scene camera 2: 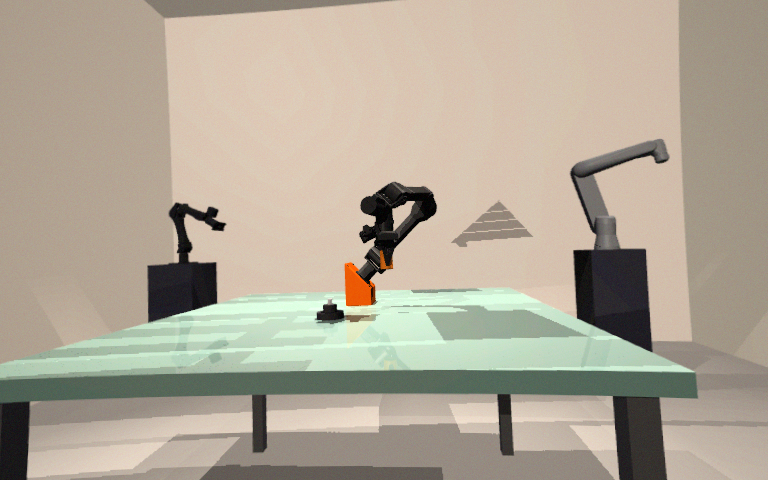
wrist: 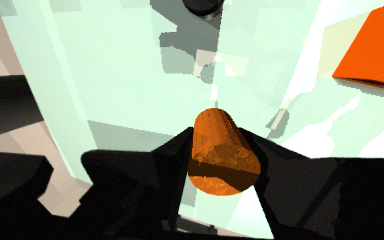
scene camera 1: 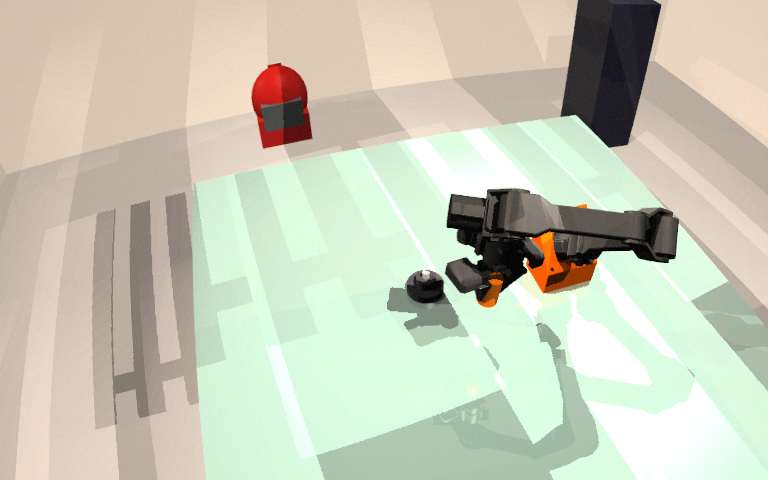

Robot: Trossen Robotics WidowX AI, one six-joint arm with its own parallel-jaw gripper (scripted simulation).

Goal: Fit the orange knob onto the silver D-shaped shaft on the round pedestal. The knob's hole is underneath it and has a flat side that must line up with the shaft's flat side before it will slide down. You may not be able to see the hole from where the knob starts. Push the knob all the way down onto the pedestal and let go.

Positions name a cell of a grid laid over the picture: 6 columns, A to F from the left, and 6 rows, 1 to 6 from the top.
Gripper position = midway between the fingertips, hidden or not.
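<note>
My gripper (scene camera 1: D4) holds an orange knob (wrist: D5). There is a black round pedestal (scene camera 1: D4) here too. In the other views I can see my gripper as well, in scene camera 2 (scene camera 2: D4) and in the wrist view (wrist: D4).
</note>
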